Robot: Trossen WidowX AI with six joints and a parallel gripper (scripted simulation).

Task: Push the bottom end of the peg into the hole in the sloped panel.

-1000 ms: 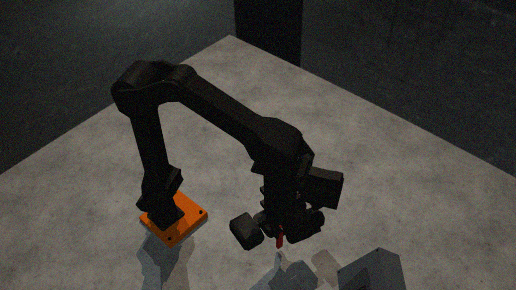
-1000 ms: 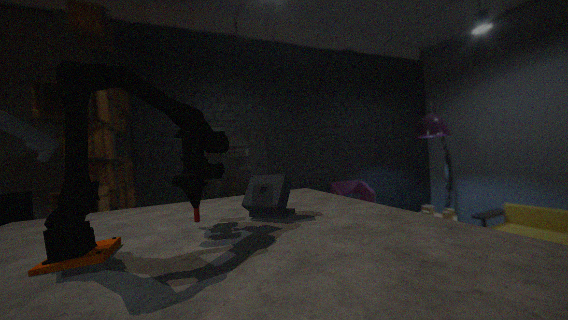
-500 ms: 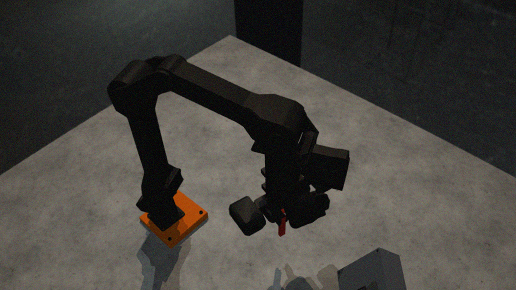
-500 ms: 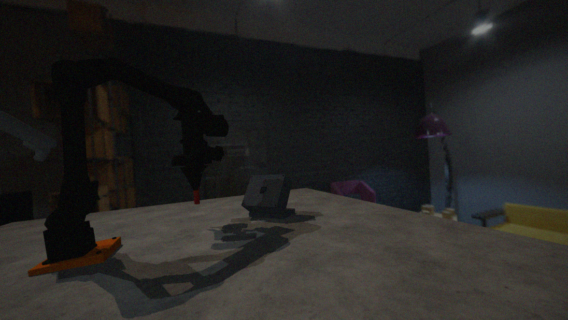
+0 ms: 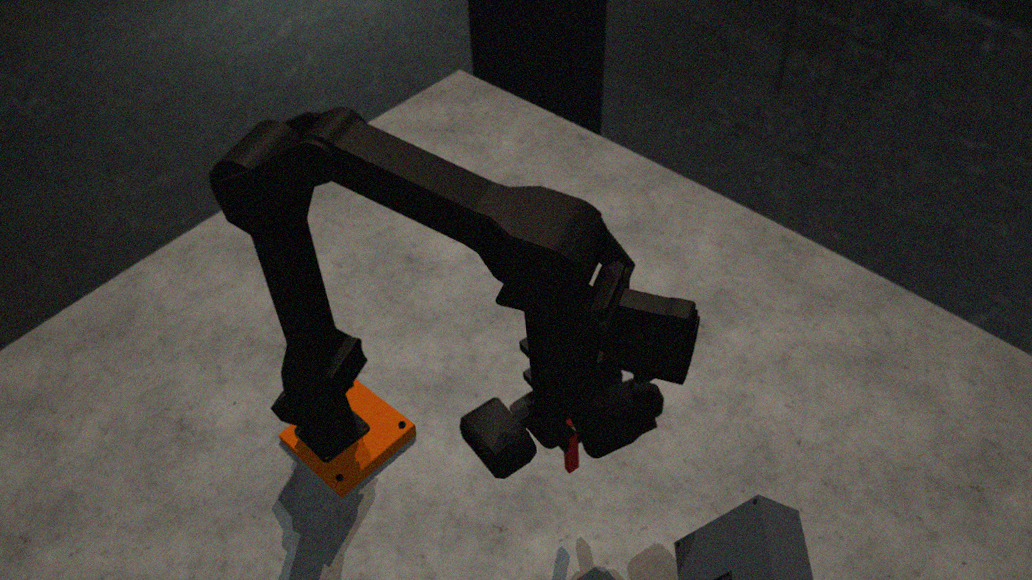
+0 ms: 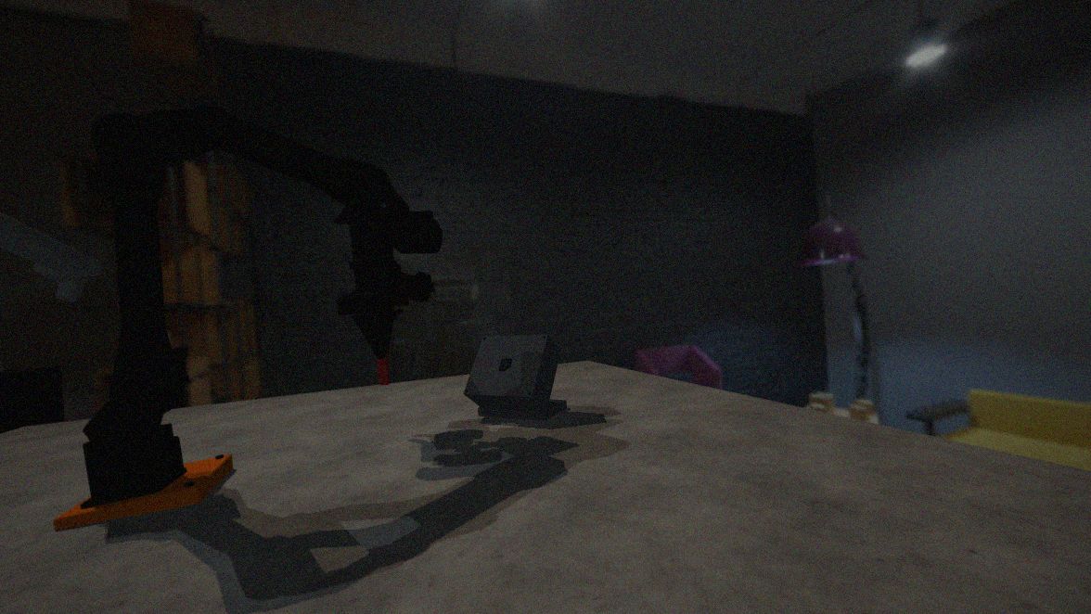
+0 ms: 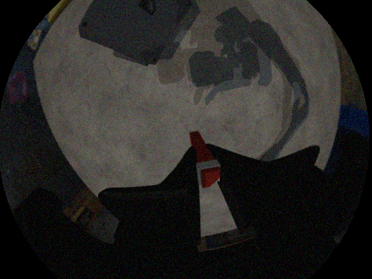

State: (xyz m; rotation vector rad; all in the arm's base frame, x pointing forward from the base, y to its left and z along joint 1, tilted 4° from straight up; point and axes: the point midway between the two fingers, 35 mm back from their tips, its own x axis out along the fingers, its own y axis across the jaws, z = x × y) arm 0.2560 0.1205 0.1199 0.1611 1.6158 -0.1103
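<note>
My gripper tip is now 20 cm short of the grey sloped panel, 4 cm above it and 1 cm to the right of it. Round my gripper tip: red peg 2 cm above.
</note>
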